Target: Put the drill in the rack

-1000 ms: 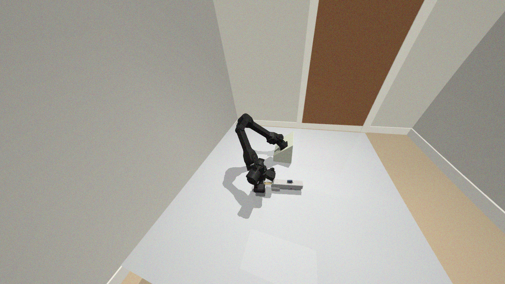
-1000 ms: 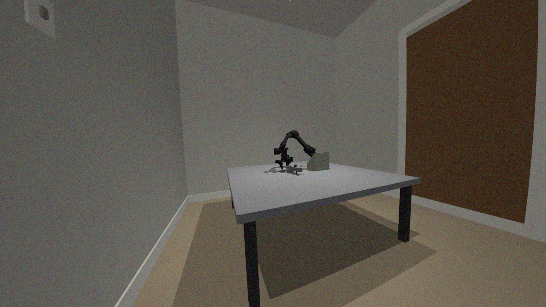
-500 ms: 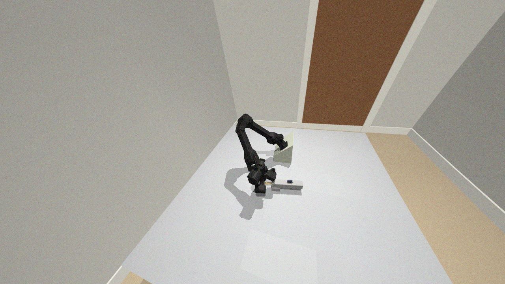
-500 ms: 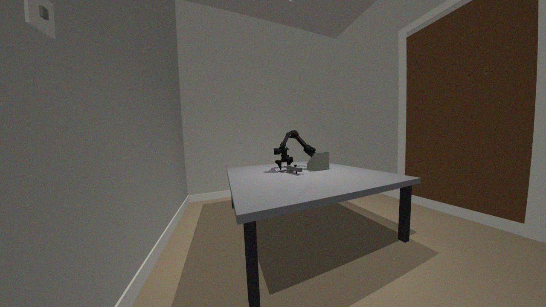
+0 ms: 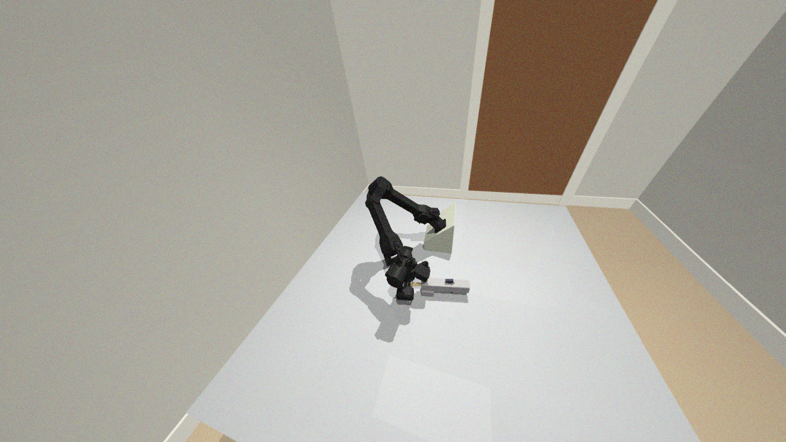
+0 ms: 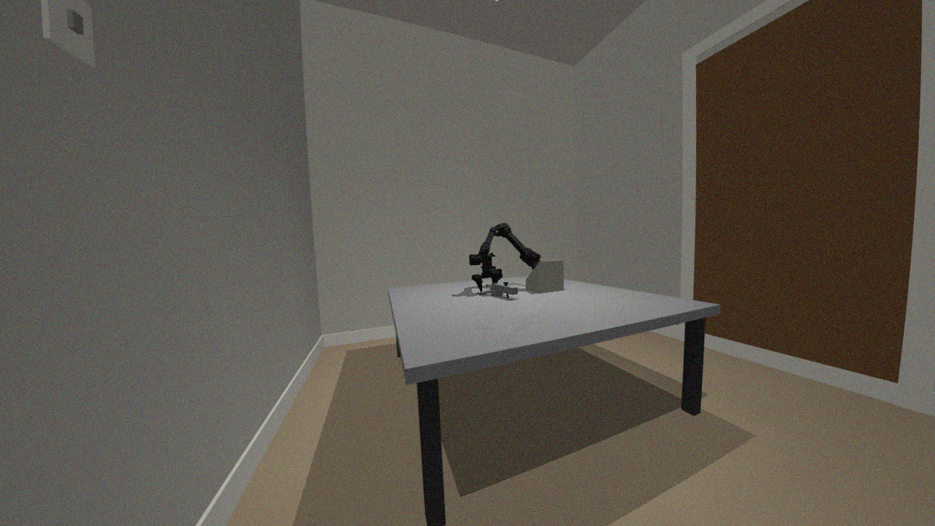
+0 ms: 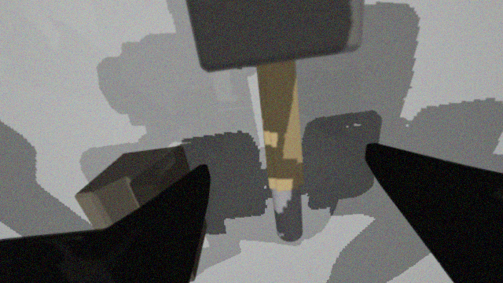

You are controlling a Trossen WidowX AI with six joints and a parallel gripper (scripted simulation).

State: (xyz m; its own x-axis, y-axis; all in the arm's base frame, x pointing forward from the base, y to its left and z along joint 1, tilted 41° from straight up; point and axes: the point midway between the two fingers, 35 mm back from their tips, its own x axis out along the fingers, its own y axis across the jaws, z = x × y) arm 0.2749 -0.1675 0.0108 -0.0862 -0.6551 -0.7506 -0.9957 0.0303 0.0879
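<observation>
Right now the drill is 40 mm to the left of my gripper tip, 30 mm above it and 10 mm behind it. Also, from my gripper tip: rack: 80 mm behind, 30 mm to the right; then dark key: 170 mm to the left, 40 mm above, 10 mm behind.
</observation>
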